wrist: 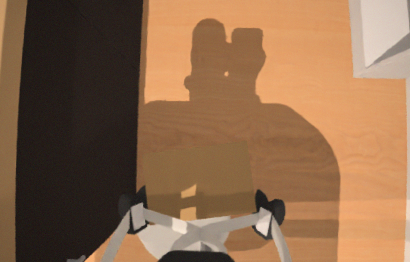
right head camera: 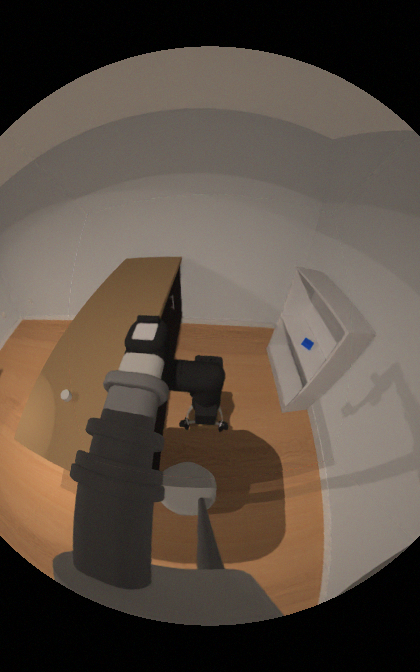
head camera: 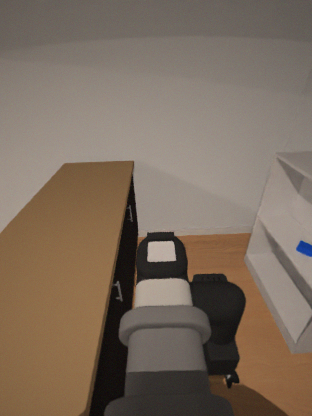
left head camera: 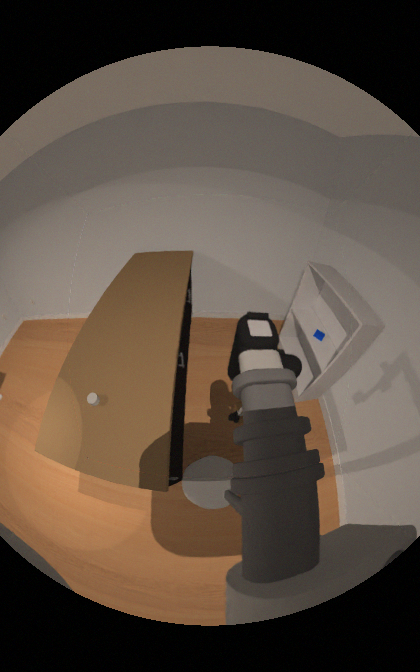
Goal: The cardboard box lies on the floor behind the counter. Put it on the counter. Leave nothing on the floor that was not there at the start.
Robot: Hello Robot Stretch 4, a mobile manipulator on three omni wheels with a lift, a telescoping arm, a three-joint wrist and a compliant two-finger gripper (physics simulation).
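Places are measured from the robot's base along level axes (x left, y up, z ahead), in millimetres.
Pixels of known places: gripper, fingertip midpoint: [wrist: 202,203].
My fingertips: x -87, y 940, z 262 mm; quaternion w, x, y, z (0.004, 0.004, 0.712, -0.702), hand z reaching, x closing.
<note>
For each thing: its top centre in the pictures, then the offset to it from my fingertips. Level surfaces: height alone.
- cardboard box, middle of its top: [wrist: 198,185] dx +3, dy +39, dz +24 mm
- counter, its level: dy -57 mm
- blue block, middle of its top: [head camera: 307,246] dx -856, dy -374, dz +773 mm
The cardboard box [wrist: 200,165] is a flat-looking tan rectangle in the wrist view, between the fingertips of my gripper [wrist: 202,203] [right head camera: 204,425]. The gripper is shut on it, one finger at each side, and holds it above the floor. In the right head view both fingertips show, with a faint tan sliver between them. In the head view most of the box is hidden by the arm and wrist. The counter [head camera: 60,250] [left head camera: 115,350] [right head camera: 95,330] has a long brown top and a dark side with handles. It stands to the left of the gripper.
A small whitish cylinder [left head camera: 92,399] [right head camera: 66,395] stands on the counter's near part. A pale shelf unit [head camera: 262,200] [left head camera: 370,327] [right head camera: 357,335] stands at the right, holding a blue block [head camera: 305,248] [left head camera: 319,335] [right head camera: 307,344]. A wall is behind the counter's far end.
</note>
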